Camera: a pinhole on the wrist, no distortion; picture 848 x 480 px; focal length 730.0 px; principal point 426.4 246.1 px. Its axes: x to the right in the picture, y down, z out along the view. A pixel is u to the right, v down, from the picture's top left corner.
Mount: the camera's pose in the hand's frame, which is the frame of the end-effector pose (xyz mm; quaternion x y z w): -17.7 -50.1 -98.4 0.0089 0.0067 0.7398 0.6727
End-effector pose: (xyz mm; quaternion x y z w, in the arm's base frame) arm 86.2 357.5 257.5 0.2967 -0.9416 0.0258 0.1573
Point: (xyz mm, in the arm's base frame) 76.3 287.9 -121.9
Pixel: 409 349
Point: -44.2 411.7 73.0
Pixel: 807 150
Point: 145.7 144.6 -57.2
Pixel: 125 307
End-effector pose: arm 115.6 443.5 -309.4 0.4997 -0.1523 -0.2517 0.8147
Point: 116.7 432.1 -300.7
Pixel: 768 64
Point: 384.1 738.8 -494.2
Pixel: behind the camera
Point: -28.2 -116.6 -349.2
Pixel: 108 18
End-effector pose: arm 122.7 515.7 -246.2 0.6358 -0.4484 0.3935 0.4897
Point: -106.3 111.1 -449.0
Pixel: 819 457
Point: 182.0 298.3 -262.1
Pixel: 450 122
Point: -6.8 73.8 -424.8
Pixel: 675 378
